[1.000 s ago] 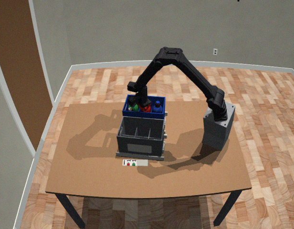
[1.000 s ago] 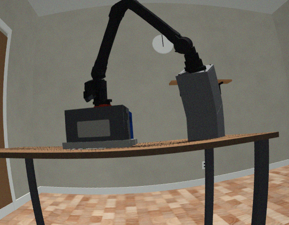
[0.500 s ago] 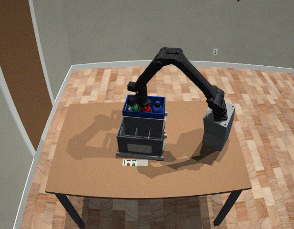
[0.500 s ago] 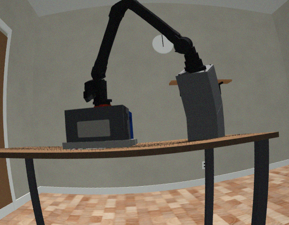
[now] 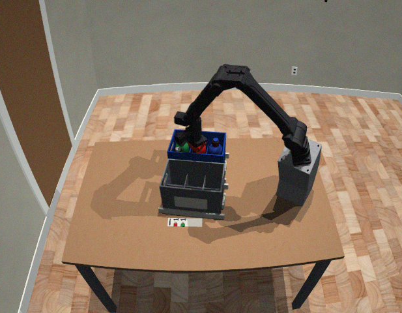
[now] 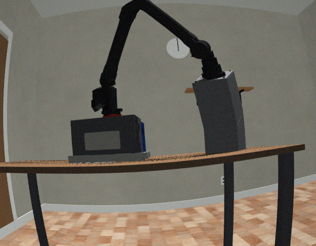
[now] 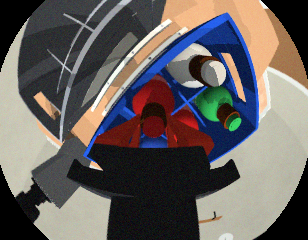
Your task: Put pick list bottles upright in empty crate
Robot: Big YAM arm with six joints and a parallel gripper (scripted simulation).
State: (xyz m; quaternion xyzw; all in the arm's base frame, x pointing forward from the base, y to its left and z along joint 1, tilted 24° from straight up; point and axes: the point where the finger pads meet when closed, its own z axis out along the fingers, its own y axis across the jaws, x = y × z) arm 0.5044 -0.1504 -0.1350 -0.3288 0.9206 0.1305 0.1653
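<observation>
Right now my hand is 6 cm above the red-labelled bottle. Round my hand: blue-labelled bottle: 9 cm behind, 8 cm to the right, 6 cm below; grey crate: 19 cm to the left, 7 cm below; green-labelled bottle: 8 cm ahead, 9 cm to the right, 6 cm below.
</observation>
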